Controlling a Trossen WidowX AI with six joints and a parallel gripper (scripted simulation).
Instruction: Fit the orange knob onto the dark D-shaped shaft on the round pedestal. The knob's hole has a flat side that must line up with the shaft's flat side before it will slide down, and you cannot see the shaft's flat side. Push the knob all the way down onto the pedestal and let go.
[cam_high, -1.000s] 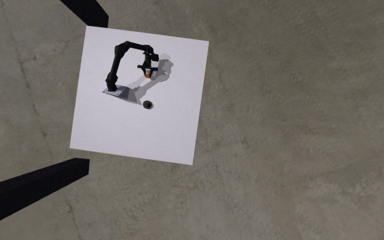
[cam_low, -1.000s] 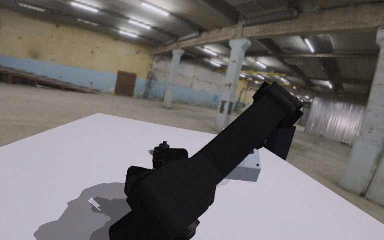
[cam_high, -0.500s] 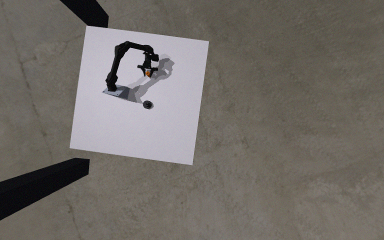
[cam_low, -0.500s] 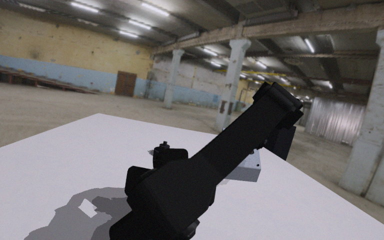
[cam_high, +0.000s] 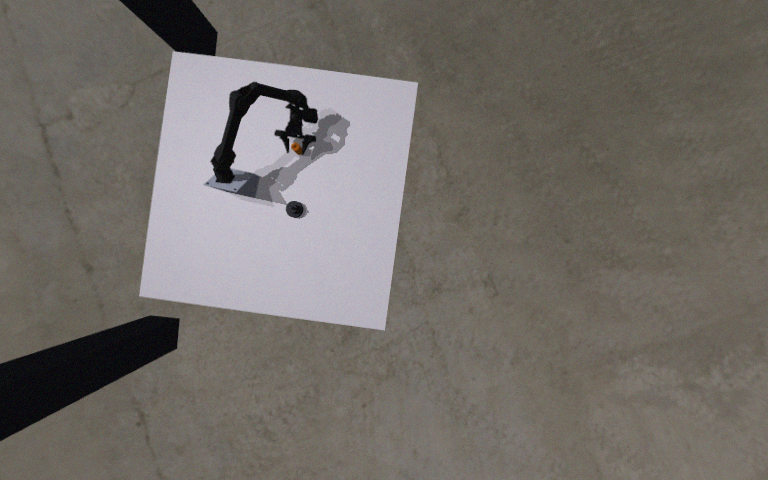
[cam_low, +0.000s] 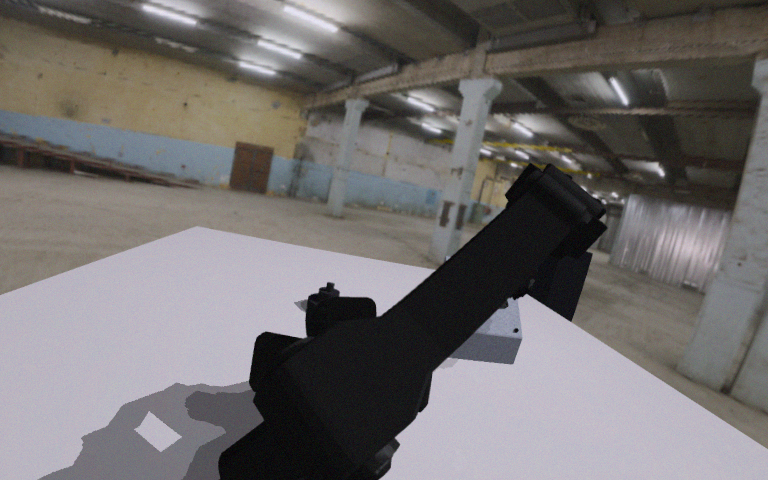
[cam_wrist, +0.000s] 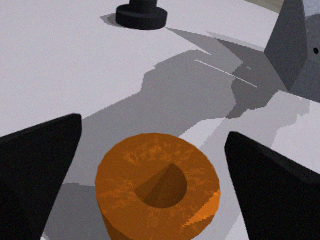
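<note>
The orange knob is 30 mm to the left of my gripper tip and 10 mm below it. Round my gripper tip: dark round pedestal (270 mm to the right, 10 mm below, 10 mm ahead).
</note>
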